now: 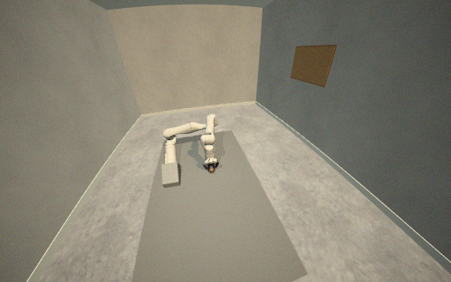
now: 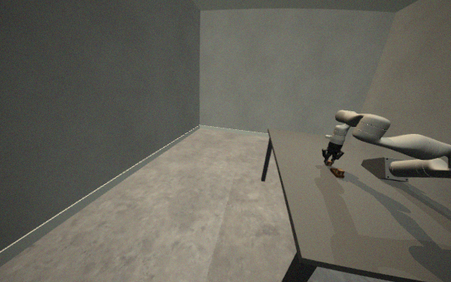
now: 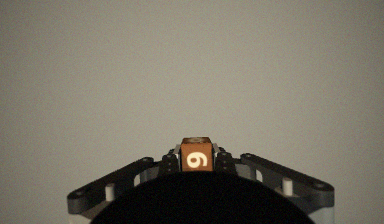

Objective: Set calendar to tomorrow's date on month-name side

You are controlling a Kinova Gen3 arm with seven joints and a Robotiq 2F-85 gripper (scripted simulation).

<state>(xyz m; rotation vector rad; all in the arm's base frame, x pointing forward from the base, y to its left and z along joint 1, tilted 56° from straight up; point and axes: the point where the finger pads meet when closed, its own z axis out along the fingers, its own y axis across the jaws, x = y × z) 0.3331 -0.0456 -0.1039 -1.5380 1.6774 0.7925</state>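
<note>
The digit cube lies 10 mm below my hand. The rest, counted from my hand: orange tray (110 mm to the left, 20 mm below).
</note>
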